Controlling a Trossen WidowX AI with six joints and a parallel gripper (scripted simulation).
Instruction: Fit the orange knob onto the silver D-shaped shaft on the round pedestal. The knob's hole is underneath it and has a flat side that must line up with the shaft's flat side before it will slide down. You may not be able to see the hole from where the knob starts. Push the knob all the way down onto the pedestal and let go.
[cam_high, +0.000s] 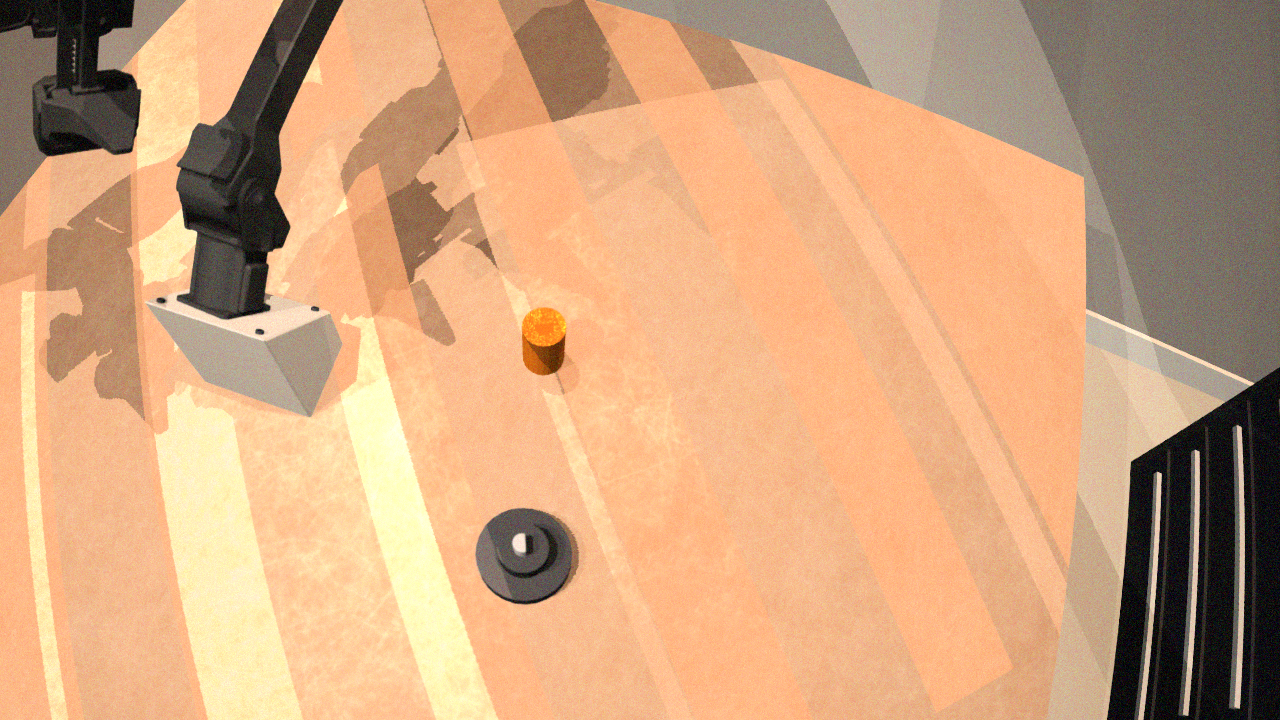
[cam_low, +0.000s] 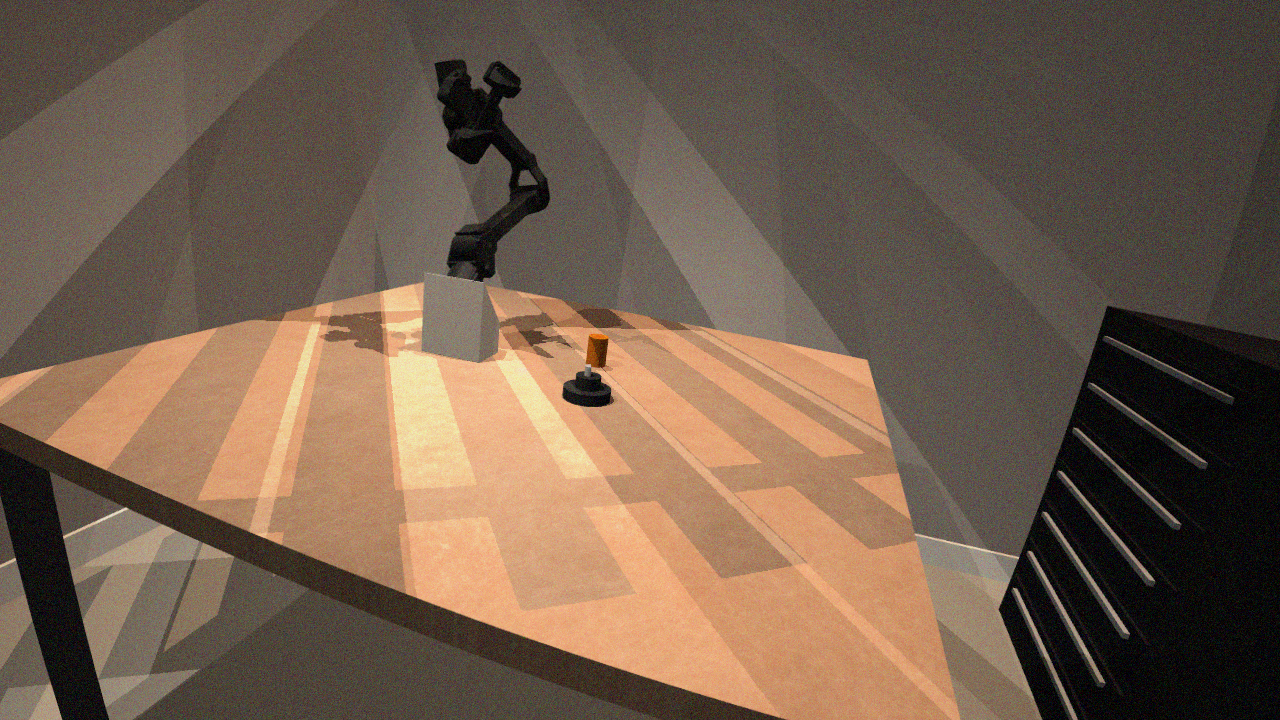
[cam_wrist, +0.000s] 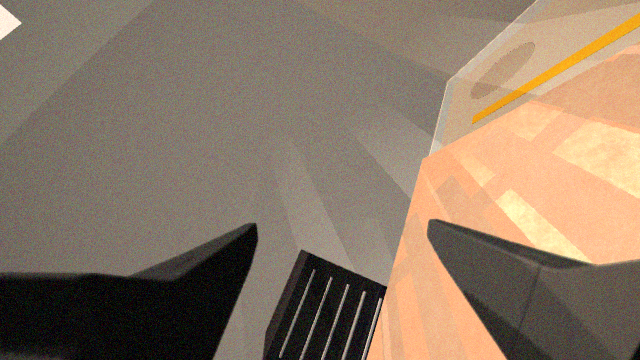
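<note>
Now: the orange knob 16 cm ahead of my gripper tip, 16 cm to the left of it and 42 cm below it. The rest, counted from my gripper tip: round pedestal: 22 cm ahead, 3 cm to the right, 44 cm below.
</note>
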